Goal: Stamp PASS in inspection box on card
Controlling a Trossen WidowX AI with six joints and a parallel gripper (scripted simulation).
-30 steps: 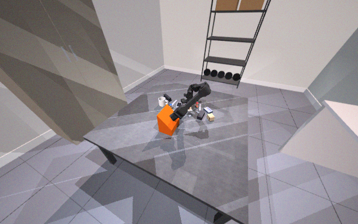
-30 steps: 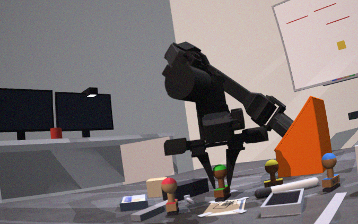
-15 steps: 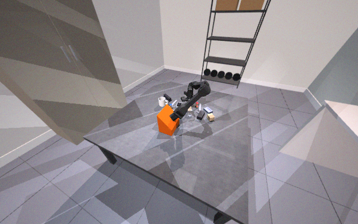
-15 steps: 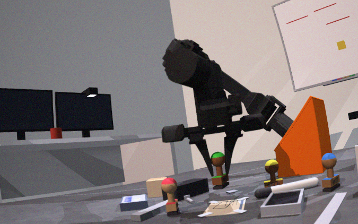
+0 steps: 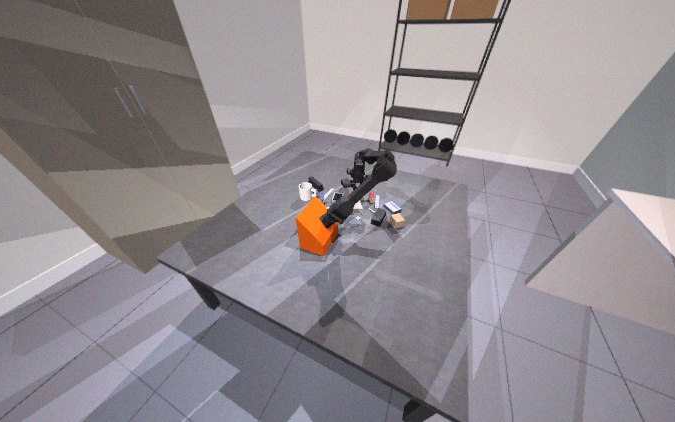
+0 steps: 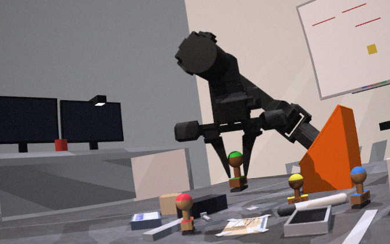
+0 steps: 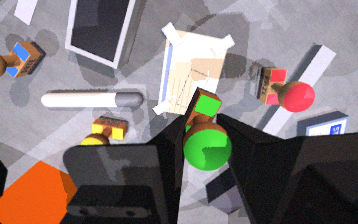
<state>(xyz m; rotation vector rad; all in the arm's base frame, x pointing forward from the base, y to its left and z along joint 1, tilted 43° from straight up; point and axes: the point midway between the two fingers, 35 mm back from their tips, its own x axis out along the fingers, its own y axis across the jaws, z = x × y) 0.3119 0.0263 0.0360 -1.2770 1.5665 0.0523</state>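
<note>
Right now my gripper tip is 170 mm to the left of the black block, 70 mm above it and 50 mm past it. Also, from my gripper tip: green-topped pass stamp: right at my gripper tip; card: 90 mm below, 10 mm to the left, 10 mm ahead; red-topped stamp: 70 mm ahead, 60 mm to the right, 60 mm below.
</note>
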